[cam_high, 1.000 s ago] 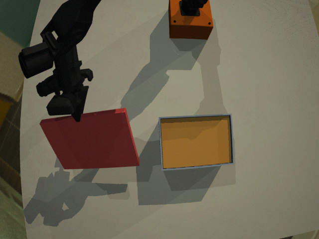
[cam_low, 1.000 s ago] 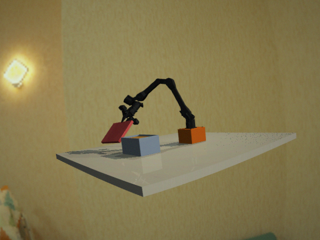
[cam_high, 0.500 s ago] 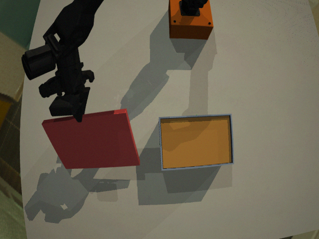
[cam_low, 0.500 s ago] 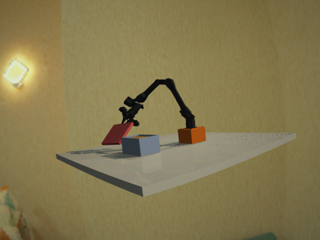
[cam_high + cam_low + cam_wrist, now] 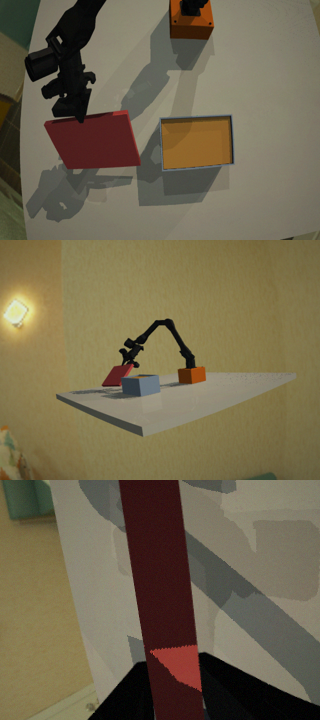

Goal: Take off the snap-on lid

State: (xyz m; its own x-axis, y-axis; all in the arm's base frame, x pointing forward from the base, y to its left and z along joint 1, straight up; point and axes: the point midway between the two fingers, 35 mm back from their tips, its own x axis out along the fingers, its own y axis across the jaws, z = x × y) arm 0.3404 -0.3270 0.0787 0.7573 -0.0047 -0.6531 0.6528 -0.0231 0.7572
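The red lid is 6 cm ahead of my gripper tip, 1 cm to the left of it and 5 cm below it. Round my gripper tip: grey-blue storage box: 7 cm ahead, 30 cm to the left, 11 cm below.
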